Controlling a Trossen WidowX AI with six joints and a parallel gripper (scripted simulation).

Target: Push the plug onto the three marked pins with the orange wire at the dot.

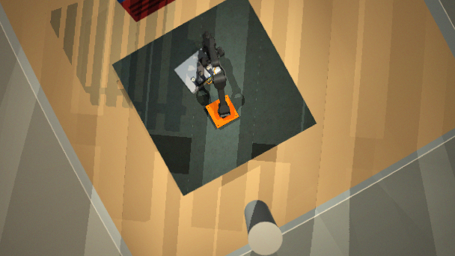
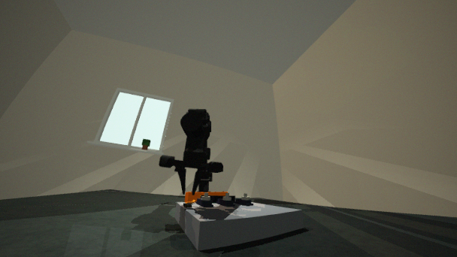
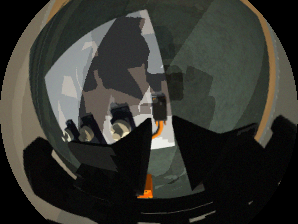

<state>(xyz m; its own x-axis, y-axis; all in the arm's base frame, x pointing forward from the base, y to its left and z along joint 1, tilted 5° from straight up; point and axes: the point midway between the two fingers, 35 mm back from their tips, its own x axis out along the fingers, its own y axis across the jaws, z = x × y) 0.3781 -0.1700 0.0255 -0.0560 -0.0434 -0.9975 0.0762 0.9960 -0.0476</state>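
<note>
My gripper tip is now 8 cm past the blue band, 8 cm to the right of it and 1 cm above it. The rest, counted from my gripper tip: grey printed holder 8 cm ahead, 14 cm to the left, 5 cm below.
</note>
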